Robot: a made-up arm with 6 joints. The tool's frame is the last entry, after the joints.
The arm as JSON. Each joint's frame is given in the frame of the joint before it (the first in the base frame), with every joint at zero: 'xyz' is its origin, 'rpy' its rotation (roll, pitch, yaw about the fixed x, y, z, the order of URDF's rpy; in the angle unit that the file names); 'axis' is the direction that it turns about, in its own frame. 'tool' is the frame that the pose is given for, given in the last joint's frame.
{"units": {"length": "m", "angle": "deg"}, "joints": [
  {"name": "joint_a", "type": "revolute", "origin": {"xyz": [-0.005, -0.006, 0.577], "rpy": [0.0, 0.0, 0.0]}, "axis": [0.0, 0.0, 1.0]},
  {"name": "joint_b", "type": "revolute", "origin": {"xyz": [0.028, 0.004, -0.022], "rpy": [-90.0, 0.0, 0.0]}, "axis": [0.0, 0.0, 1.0]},
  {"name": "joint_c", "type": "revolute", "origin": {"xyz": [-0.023, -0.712, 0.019], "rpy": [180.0, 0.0, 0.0]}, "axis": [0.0, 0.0, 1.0]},
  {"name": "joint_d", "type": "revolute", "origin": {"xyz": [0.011, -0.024, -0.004], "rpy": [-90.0, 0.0, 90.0]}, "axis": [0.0, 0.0, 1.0]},
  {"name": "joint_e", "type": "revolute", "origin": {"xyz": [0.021, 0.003, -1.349], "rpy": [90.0, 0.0, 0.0]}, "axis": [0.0, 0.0, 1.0]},
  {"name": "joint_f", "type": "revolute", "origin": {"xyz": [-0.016, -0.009, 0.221], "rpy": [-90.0, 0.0, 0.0]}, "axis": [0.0, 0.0, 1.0]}
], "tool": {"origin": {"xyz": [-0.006, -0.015, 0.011], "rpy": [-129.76, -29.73, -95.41]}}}
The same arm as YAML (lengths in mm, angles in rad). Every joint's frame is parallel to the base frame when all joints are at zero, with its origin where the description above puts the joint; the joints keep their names.
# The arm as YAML. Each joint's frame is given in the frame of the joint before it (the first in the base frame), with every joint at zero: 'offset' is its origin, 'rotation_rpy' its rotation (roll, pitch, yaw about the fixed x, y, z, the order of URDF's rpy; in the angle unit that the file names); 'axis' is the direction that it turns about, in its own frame. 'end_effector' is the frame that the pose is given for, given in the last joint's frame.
length_unit: mm
angle_unit: rad
chain:
  - id: joint_a
    offset: [-5.0, -6.0, 577.0]
    rotation_rpy: [0.0, 0.0, 0.0]
    axis: [0.0, 0.0, 1.0]
  - id: joint_b
    offset: [28.0, 4.0, -22.0]
    rotation_rpy: [0.0, 0.0, 0.0]
    axis: [0.0, 1.0, 0.0]
  - id: joint_c
    offset: [-23.0, 19.0, 712.0]
    rotation_rpy: [0.0, 0.0, 0.0]
    axis: [0.0, -1.0, 0.0]
  - id: joint_d
    offset: [11.0, 4.0, -24.0]
    rotation_rpy: [0.0, 0.0, 0.0]
    axis: [-1.0, 0.0, 0.0]
  - id: joint_e
    offset: [1349.0, 3.0, 21.0]
    rotation_rpy: [0.0, 0.0, 0.0]
    axis: [0.0, -1.0, 0.0]
  - id: joint_f
    offset: [9.0, -221.0, -16.0]
    rotation_rpy: [0.0, 0.0, 0.0]
    axis: [-1.0, 0.0, 0.0]
end_effector:
  offset: [-11.0, -15.0, -6.0]
  rotation_rpy: [-0.7409, 0.082, -2.0916]

